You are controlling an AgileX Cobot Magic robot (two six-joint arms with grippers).
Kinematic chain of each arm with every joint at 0, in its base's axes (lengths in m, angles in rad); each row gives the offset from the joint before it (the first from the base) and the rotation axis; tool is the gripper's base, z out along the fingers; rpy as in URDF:
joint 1: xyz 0 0 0.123 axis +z
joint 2: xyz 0 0 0 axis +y
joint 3: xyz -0.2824 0 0.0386 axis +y
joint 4: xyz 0.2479 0 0.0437 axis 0.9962 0 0.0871
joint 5: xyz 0 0 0 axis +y
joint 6: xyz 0.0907 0 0.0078 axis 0.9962 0 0.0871
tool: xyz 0 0 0 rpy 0 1.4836 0
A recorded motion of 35 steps. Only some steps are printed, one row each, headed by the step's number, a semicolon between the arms.
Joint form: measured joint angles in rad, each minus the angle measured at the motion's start. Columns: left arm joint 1, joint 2, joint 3, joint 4, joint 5, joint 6; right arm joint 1, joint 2, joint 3, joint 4, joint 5, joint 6.
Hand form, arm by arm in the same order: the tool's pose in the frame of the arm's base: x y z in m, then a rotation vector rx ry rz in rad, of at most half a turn. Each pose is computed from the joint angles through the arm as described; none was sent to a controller.
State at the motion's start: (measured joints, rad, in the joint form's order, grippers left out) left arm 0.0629 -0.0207 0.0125 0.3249 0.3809 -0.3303; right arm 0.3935 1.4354 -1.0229 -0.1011 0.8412 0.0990
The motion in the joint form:
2: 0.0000 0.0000 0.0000 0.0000 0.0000 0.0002; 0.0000 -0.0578 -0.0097 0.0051 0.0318 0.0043
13: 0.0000 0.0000 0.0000 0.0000 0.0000 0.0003; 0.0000 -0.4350 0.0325 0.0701 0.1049 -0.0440
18: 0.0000 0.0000 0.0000 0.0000 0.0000 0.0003; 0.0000 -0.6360 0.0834 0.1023 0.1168 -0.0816
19: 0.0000 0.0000 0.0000 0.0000 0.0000 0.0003; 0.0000 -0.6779 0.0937 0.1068 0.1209 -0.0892
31: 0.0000 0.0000 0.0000 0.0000 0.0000 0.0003; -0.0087 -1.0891 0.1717 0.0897 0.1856 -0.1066
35: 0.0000 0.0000 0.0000 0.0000 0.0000 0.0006; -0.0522 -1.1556 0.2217 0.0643 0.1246 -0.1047
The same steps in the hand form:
2: 0.0508 0.0141 0.1775 -0.1659 1.8308 0.1345; 0.2524 0.0975 0.2827 -0.4498 2.6563 0.0340
13: 0.0508 0.0141 0.1775 -0.1658 1.8308 0.1345; 0.1736 0.0696 0.3532 -0.4227 2.4089 0.1612
18: 0.0508 0.0141 0.1775 -0.1658 1.8308 0.1345; 0.1273 0.0529 0.3694 -0.4317 2.2701 0.2120
19: 0.0508 0.0141 0.1775 -0.1658 1.8308 0.1345; 0.1176 0.0493 0.3715 -0.4342 2.2419 0.2188
31: 0.0508 0.0141 0.1775 -0.1658 1.8308 0.1345; 0.0243 0.0089 0.3749 -0.3921 1.9742 0.2275
35: 0.0508 0.0141 0.1775 -0.1655 1.8308 0.1347; 0.0176 0.0033 0.3675 -0.3334 1.9027 0.1813

